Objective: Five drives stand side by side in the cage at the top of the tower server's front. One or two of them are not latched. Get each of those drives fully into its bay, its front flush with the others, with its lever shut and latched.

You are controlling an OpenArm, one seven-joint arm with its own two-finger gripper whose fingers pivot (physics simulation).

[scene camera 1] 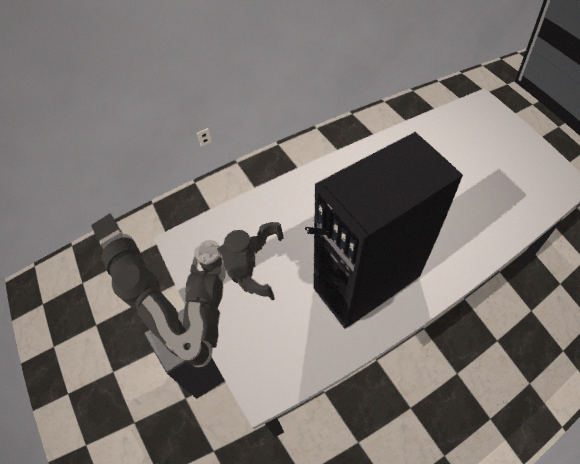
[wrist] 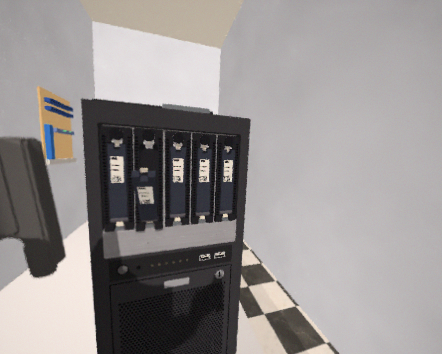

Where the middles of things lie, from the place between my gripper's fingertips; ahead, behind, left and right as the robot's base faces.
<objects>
Right now the drive cage (wrist: 121,242) is 25 cm ahead of my hand, 2 cm below it and 1 cm to the right of it. Also, from my hand: black tower server (scene camera 1: 395,201): 31 cm ahead, 20 cm below, 2 cm to the right; dark grey block (scene camera 1: 197,381): 97 cm below, 31 cm to the left, 30 cm behind.
</objects>
